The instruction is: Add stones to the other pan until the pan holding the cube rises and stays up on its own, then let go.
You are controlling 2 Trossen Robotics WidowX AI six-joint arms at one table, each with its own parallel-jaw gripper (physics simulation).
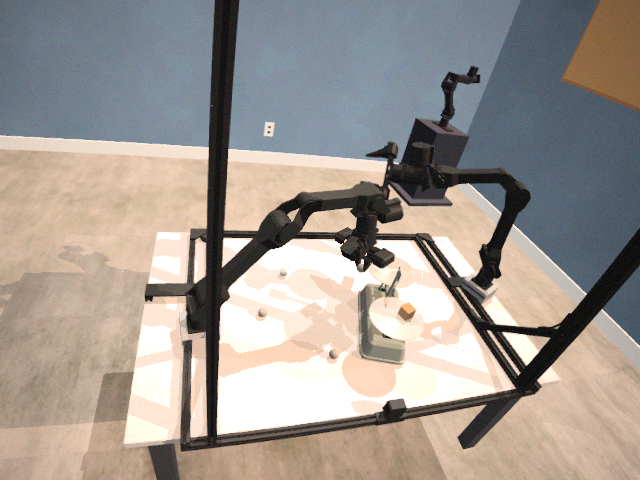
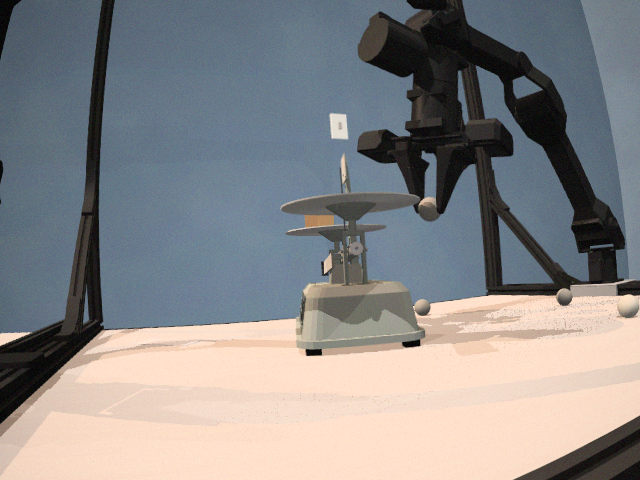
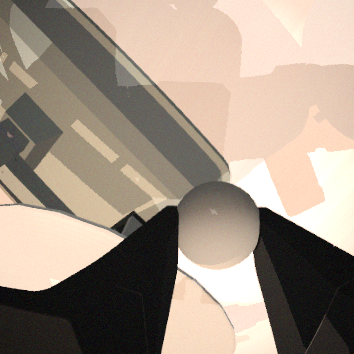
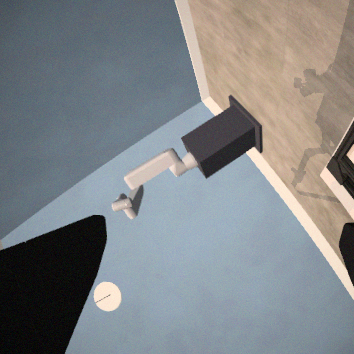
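Seen in the pictures: left gripper, fingertip midpoint: point(image 1: 361, 269) point(image 2: 429, 213) point(image 3: 215, 218); right gripper, fingertip midpoint: point(image 1: 362, 168) point(image 4: 230, 233); left arm's base, origin of the base link: point(image 1: 199, 323) point(image 2: 603, 282); right arm's base, origin of the base link: point(image 1: 481, 282).
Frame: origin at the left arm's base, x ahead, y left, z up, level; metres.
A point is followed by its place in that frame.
Observation:
A grey-green balance scale point(image 1: 381, 344) {z 0.040, x 0.456, y -0.199 m} point(image 2: 356, 314) {z 0.017, x 0.584, y 0.022 m} point(image 3: 105, 123) {z 0.046, x 0.497, y -0.043 m} stands on the table. An orange-brown cube point(image 1: 407, 311) {z 0.153, x 0.503, y -0.189 m} point(image 2: 319, 220) {z 0.135, x 0.523, y -0.161 m} sits on its lower pan point(image 1: 390, 329) {z 0.124, x 0.447, y -0.214 m} point(image 2: 304, 231) {z 0.122, x 0.537, y -0.182 m}. The other pan point(image 2: 304, 205) {z 0.132, x 0.618, y -0.011 m} point(image 3: 53, 246) {z 0.133, x 0.508, y -0.027 m} is empty and stands higher. My left gripper point(image 1: 364, 265) {z 0.120, x 0.476, y 0.021 m} point(image 2: 430, 201) {z 0.120, x 0.476, y 0.021 m} point(image 3: 215, 218) {z 0.120, x 0.476, y 0.021 m} is shut on a grey round stone point(image 2: 429, 210) {z 0.122, x 0.485, y 0.031 m} point(image 3: 218, 211) {z 0.134, x 0.465, y 0.017 m}. It holds the stone in the air just outside the rim of the empty pan, at about pan height. My right gripper point(image 1: 380, 152) point(image 4: 230, 233) {z 0.323, x 0.554, y 0.288 m} is open and empty, raised high behind the table.
Three loose stones point(image 1: 283, 272) {z 0.000, x 0.288, y 0.168 m} point(image 1: 262, 312) {z 0.002, x 0.178, y 0.007 m} point(image 1: 333, 353) {z 0.003, x 0.331, y -0.172 m} lie on the table left of the scale; one stone point(image 2: 421, 307) {z -0.006, x 0.347, y -0.158 m} shows beside the base. A black frame post point(image 1: 218, 190) {z 0.592, x -0.010, y -0.317 m} and rails point(image 1: 470, 305) {z 0.000, x 0.888, y -0.100 m} edge the table. A dark pedestal point(image 1: 434, 143) stands on the floor behind.

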